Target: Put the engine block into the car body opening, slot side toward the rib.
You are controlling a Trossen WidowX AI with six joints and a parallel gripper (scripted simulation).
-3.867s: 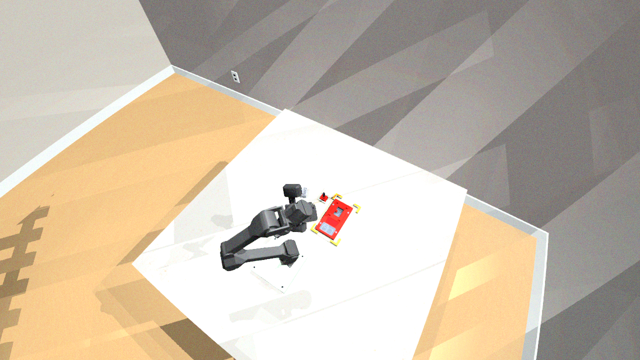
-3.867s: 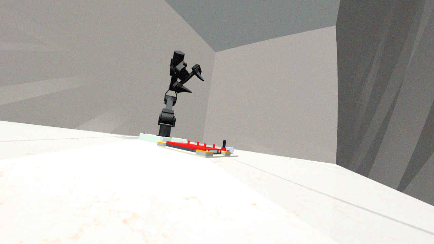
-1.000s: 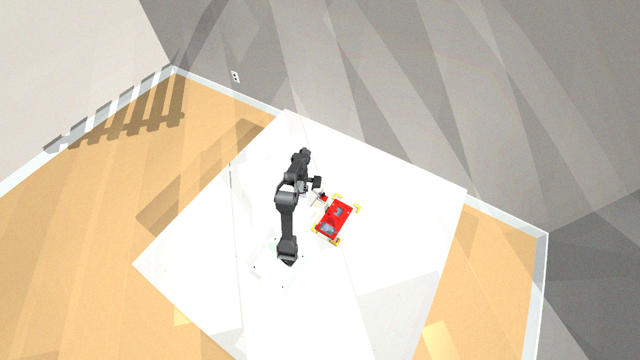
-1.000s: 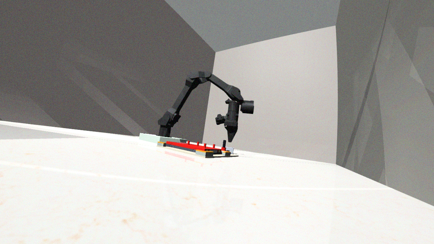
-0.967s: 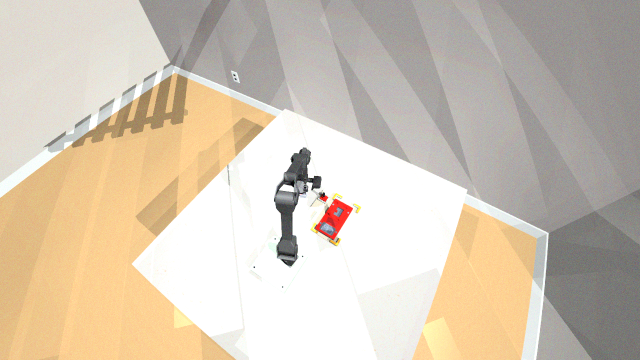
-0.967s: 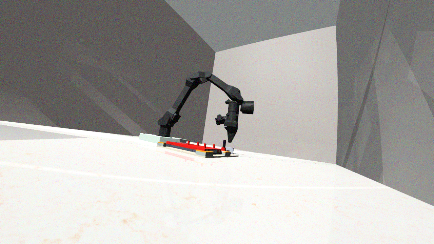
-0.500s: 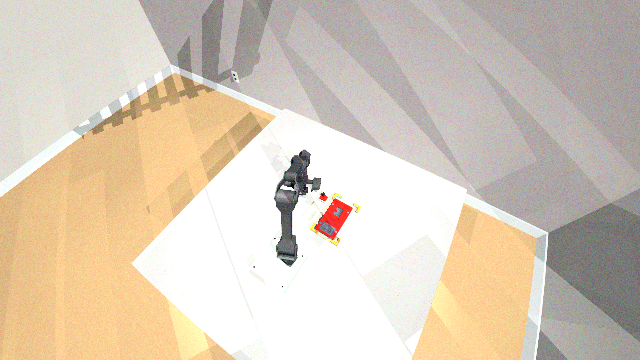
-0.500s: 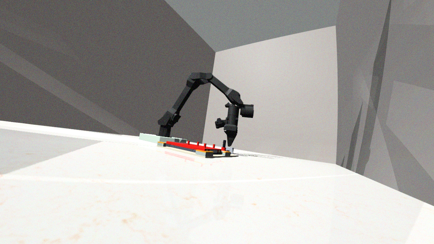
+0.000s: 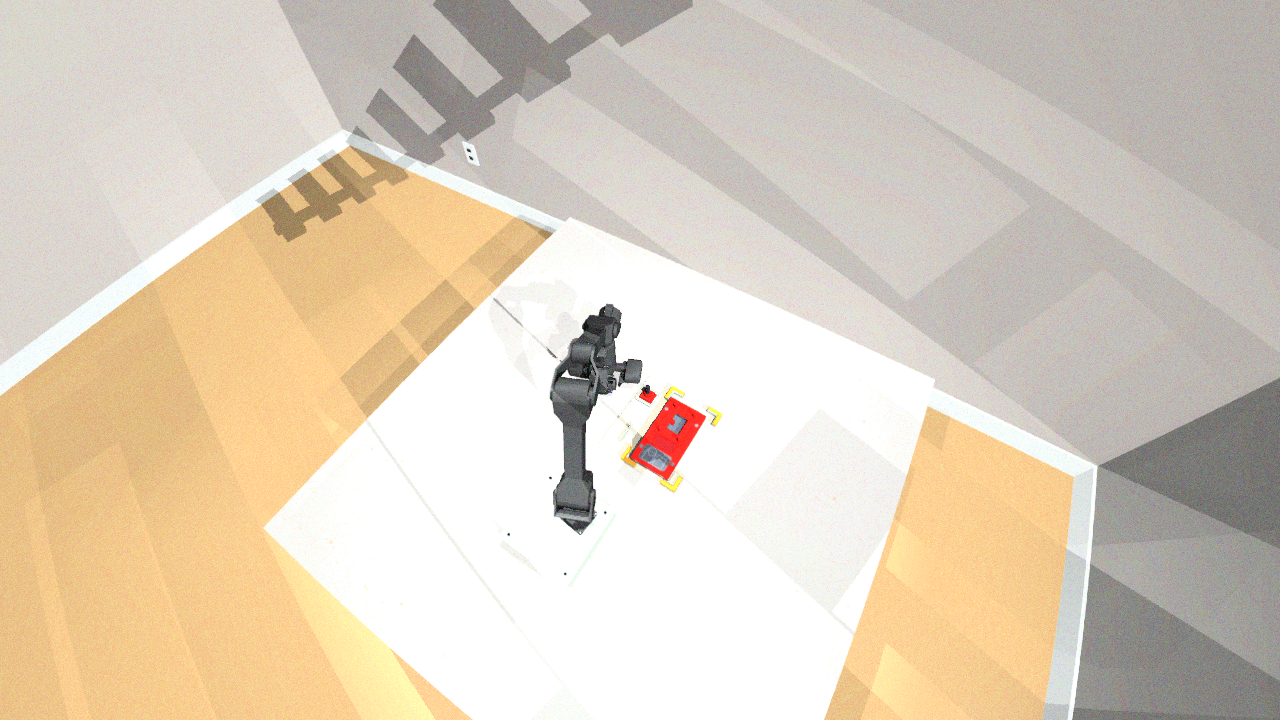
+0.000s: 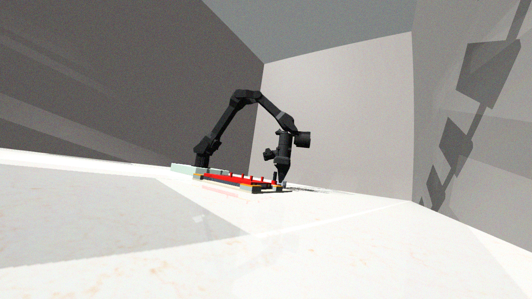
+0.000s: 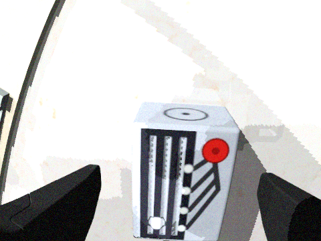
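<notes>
Right now my gripper tip is 11 cm to the left of the black peg, 4 cm short of it and 1 cm below it. From my gripper tip the other things lie so: engine block (1 cm below).
</notes>
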